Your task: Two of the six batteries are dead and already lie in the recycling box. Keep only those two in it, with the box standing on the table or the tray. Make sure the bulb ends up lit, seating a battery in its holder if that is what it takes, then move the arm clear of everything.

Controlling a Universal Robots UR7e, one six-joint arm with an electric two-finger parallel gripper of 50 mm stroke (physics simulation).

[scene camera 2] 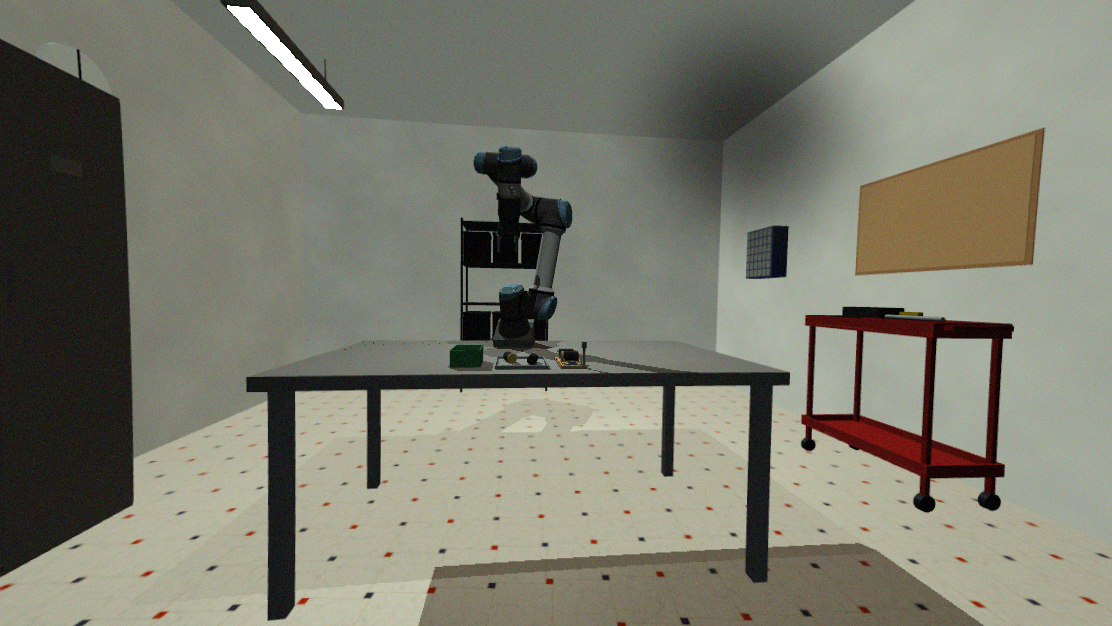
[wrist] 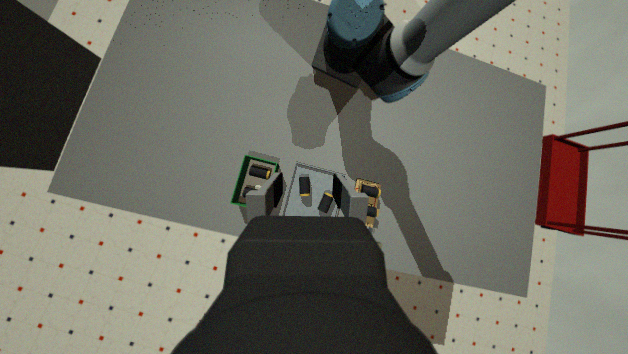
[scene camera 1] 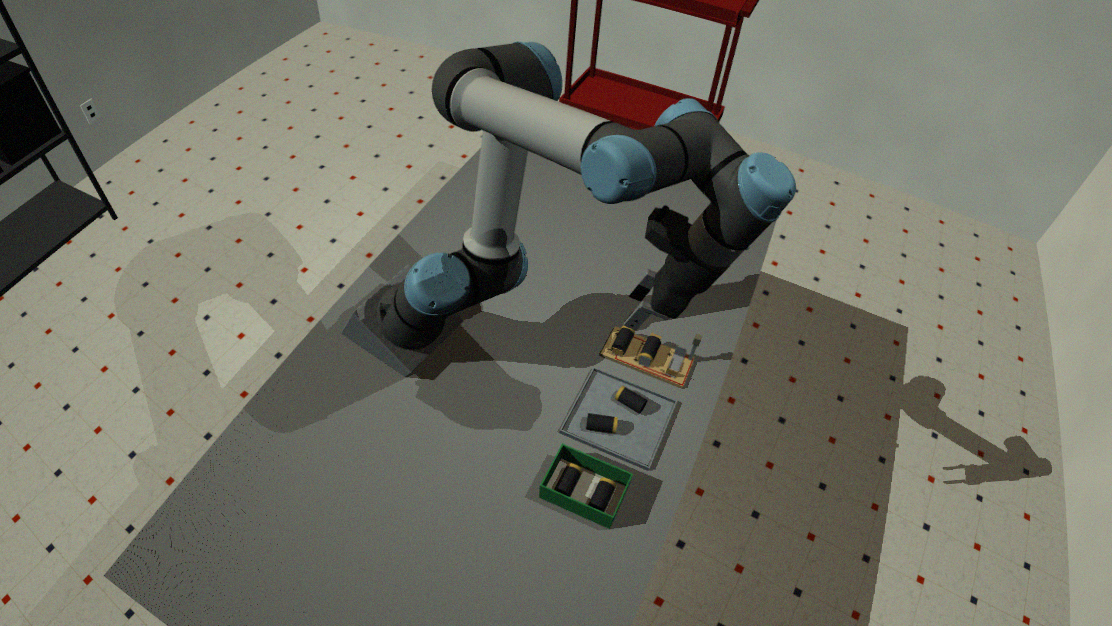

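Pixels of known places: gripper, fingertip midpoint: (scene camera 2: 506, 252) (wrist: 307, 184) (scene camera 1: 632, 311); arm's base, origin of the base link: (scene camera 2: 514, 329) (scene camera 1: 409, 316).
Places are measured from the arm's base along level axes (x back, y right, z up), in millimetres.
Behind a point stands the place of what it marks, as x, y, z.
Note:
My gripper (scene camera 1: 635, 304) {-486, -5, 320} (scene camera 2: 508, 248) {-486, -5, 320} (wrist: 307, 184) {-486, -5, 320} is open and empty, high above the table. The wooden board (scene camera 1: 653, 374) {-515, -196, -74} (scene camera 2: 571, 364) {-561, -239, -72} holds two dark batteries (scene camera 1: 622, 339) {-420, -221, -37} (scene camera 1: 648, 349) {-482, -226, -37} side by side. The post (scene camera 1: 696, 340) {-571, -273, 4} (scene camera 2: 584, 346) {-579, -281, -7} at its end shows no clear glow; whether the bulb is lit I cannot tell. Two batteries (scene camera 1: 631, 399) {-504, -94, -48} (scene camera 1: 602, 423) {-477, -10, -48} (wrist: 304, 185) {-471, -17, -46} (wrist: 326, 201) {-497, -100, -46} lie on the grey tray (scene camera 1: 655, 431) {-578, -69, -80}. Two more (scene camera 1: 568, 479) {-478, 136, -46} (scene camera 1: 601, 493) {-546, 130, -47} lie in the upright green box (scene camera 1: 575, 510) {-518, 178, -64} (scene camera 2: 466, 356) {-586, 118, -44}, which stands on the table. A finger partly hides the box in the wrist view.
The grey table (scene camera 1: 311, 497) {-61, 424, -83} (scene camera 2: 513, 381) {-680, -47, -107} (wrist: 150, 125) {-445, 520, -83} carries the arm base, box, tray and board in the same area. The tray lies between box and board. A red cart (scene camera 1: 638, 97) (scene camera 2: 968, 329) (wrist: 560, 185) stands beyond the table, and a black shelf rack (scene camera 2: 464, 283) stands behind the arm.

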